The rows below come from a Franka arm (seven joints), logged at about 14 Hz.
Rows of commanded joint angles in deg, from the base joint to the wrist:
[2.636 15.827 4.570 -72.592 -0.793 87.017 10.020]
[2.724 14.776 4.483 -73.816 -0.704 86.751 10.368]
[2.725 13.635 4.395 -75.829 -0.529 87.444 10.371]
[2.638 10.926 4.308 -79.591 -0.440 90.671 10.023]
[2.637 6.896 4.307 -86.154 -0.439 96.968 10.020]
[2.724 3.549 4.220 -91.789 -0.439 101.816 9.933]
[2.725 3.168 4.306 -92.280 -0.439 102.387 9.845]
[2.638 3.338 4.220 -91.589 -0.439 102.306 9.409]
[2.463 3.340 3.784 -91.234 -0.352 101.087 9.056]
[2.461 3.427 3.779 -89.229 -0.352 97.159 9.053]
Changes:
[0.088 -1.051 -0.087 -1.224 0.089 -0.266 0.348]
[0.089 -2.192 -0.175 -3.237 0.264 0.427 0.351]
[0.002 -4.901 -0.262 -6.999 0.353 3.654 0.003]
[0.001 -8.931 -0.263 -13.562 0.354 9.951 0.000]
[0.088 -12.278 -0.350 -19.197 0.354 14.799 -0.087]
[0.089 -12.659 -0.264 -19.688 0.354 15.370 -0.175]
[0.002 -12.489 -0.350 -18.997 0.354 15.289 -0.611]
[-0.173 -12.487 -0.786 -18.642 0.441 14.070 -0.964]
[-0.175 -12.400 -0.791 -16.637 0.441 10.142 -0.967]

